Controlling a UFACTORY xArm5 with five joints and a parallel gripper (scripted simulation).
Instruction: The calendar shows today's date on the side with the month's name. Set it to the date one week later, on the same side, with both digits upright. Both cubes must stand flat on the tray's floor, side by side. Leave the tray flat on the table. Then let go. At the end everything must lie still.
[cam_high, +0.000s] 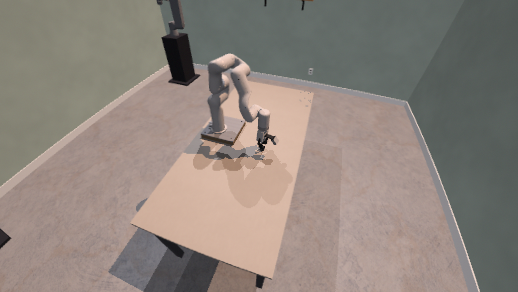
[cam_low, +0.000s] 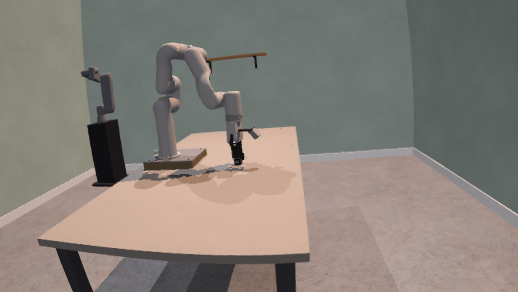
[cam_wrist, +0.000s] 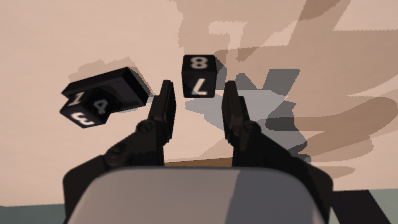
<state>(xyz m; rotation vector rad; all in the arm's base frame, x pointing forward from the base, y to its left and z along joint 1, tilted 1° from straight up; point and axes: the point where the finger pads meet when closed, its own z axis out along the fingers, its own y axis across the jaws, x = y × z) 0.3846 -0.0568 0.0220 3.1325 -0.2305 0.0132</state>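
My gripper is now 40 mm above the black cube. Round my hand: black calendar tray 10 mm behind, 100 mm to the left, 50 mm below.
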